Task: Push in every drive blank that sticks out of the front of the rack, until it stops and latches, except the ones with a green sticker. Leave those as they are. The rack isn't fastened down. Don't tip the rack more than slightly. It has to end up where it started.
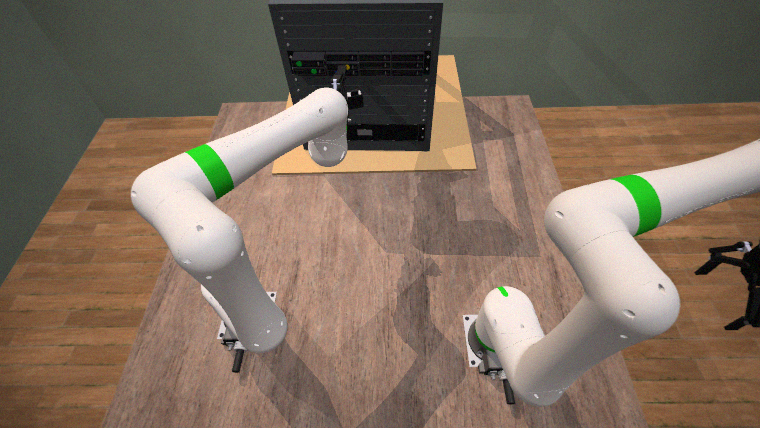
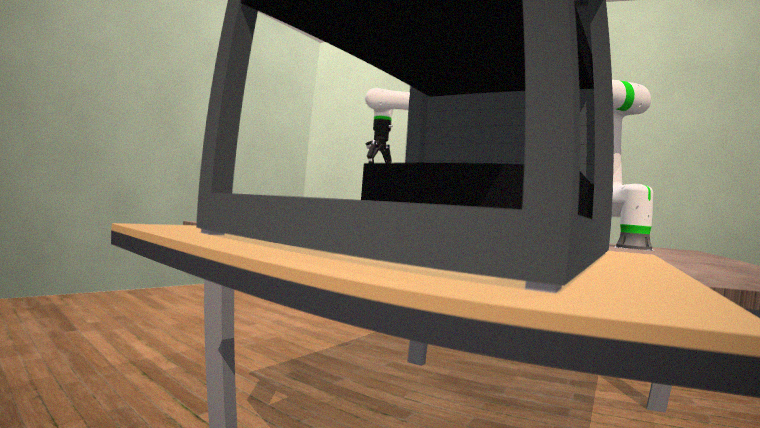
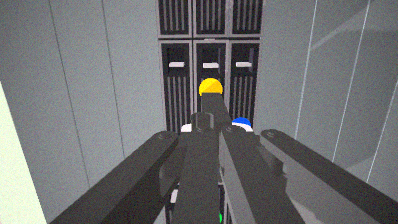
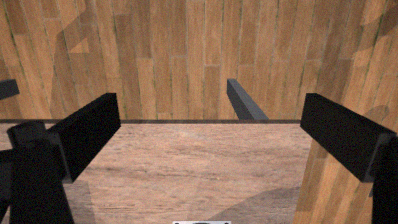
Labels:
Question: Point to a yellow-stickered blank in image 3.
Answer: At 210,57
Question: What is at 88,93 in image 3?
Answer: A dark rack.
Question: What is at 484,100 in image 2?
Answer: A dark rack.

